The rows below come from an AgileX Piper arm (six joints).
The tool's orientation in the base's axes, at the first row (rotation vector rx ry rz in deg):
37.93 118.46 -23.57
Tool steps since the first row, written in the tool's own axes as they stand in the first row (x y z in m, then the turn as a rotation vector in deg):
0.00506 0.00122 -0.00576 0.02 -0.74 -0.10
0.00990 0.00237 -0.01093 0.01 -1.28 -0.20
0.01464 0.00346 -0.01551 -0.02 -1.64 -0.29
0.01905 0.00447 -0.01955 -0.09 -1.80 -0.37
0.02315 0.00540 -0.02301 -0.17 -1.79 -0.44
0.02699 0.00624 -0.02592 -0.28 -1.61 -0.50
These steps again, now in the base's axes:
-0.00538 0.00547 -0.00118 -0.52 -0.54 0.07
-0.01031 0.01052 -0.00250 -0.90 -0.92 0.15
-0.01484 0.01518 -0.00404 -1.16 -1.17 0.24
-0.01891 0.01940 -0.00560 -1.28 -1.28 0.34
-0.02250 0.02316 -0.00721 -1.28 -1.26 0.45
-0.02566 0.02649 -0.00889 -1.17 -1.11 0.57

